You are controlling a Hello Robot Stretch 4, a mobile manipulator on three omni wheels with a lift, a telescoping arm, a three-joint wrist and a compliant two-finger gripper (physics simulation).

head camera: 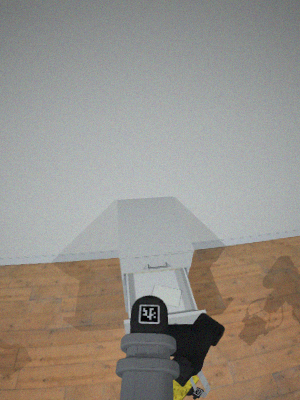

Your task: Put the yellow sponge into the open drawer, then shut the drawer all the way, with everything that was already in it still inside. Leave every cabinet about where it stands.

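Places are measured from the robot's base along level axes (x right, y ahead, z up), in centimetres.
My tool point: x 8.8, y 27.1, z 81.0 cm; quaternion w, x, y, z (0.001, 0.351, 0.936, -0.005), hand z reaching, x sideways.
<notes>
Behind a point stands the place of what it marks.
The yellow sponge (pixel 183 389) {x 9.2, y 25.0, z 84.1 cm} shows in part at the bottom edge, beside the arm. My gripper (pixel 189 390) is shut on it, in front of the open drawer and on the near side of its front panel; one finger is hidden by the wrist and arm. The open drawer (pixel 190 317) {x 20.3, y 66.1, z 44.4 cm} sticks out of the white cabinet (pixel 152 225) {x -0.2, y 117.7, z 61.7 cm} toward me. A flat, pale rectangular item (pixel 167 295) {x 9.6, y 83.5, z 37.1 cm} lies inside the drawer. The arm's end and the black wrist cover the near left part of the drawer and much of its front panel.
The cabinet stands against the grey wall (pixel 150 100) {x -3.1, y 153.1, z 131.1 cm}, with a closed drawer front and handle (pixel 157 265) {x 3.3, y 93.7, z 51.9 cm} above the open drawer. The wooden floor (pixel 40 300) {x -86.6, y 97.8, z -2.7 cm} runs along both sides, with shadows on it. The grey arm (pixel 147 382) {x 0.2, y 17.5, z 120.8 cm} rises from the bottom edge.
</notes>
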